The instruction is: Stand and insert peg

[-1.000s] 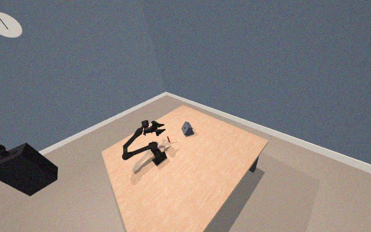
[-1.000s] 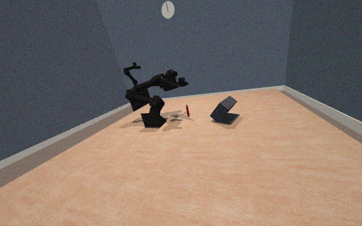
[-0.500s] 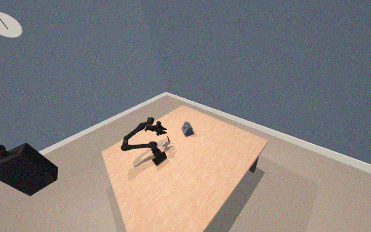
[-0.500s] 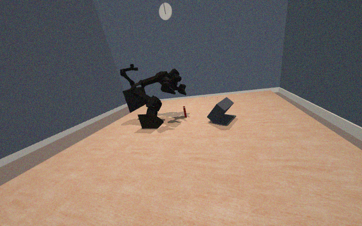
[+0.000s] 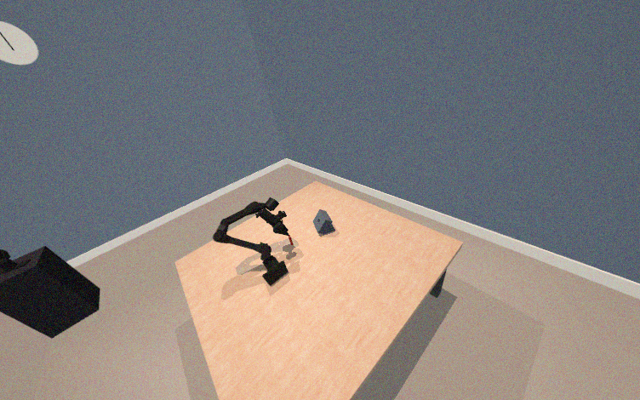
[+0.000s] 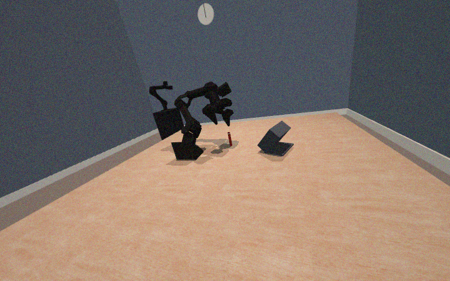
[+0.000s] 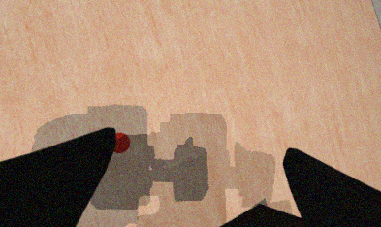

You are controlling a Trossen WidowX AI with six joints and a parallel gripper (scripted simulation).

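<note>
Right now the red peg is 80 mm below my gripper tip, 30 mm to the left of it and 10 mm ahead of it. Round my gripper tip: grey sloped panel: 250 mm ahead, 70 mm below, 30 mm to the right.
</note>
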